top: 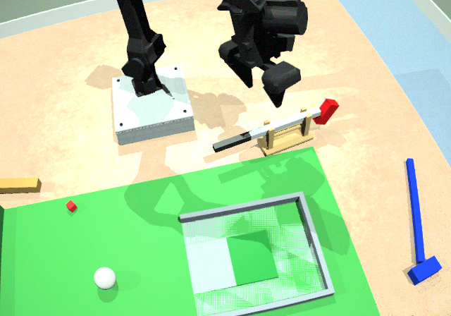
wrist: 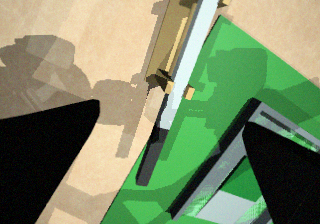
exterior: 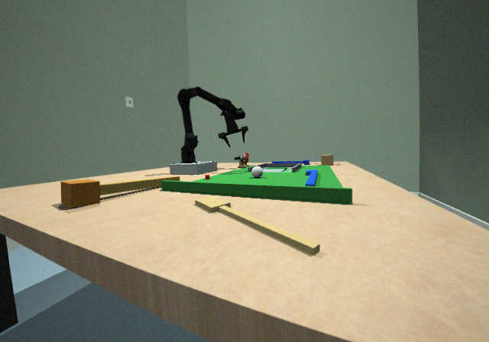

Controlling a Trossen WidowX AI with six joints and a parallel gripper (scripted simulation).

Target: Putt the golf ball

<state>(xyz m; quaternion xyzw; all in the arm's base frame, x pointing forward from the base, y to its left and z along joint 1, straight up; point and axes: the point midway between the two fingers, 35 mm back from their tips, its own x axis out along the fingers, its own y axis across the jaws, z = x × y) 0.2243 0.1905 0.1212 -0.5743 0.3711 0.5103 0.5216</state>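
My gripper tip is 45 cm to the left of the red cube and 13 cm above it. The rest, counted from my gripper tip: blue putter: 33 cm ahead, 21 cm to the left, 13 cm below; wooden rack: 2 cm ahead, 5 cm to the left, 10 cm below; grey frame: 25 cm ahead, 12 cm to the right, 13 cm below.
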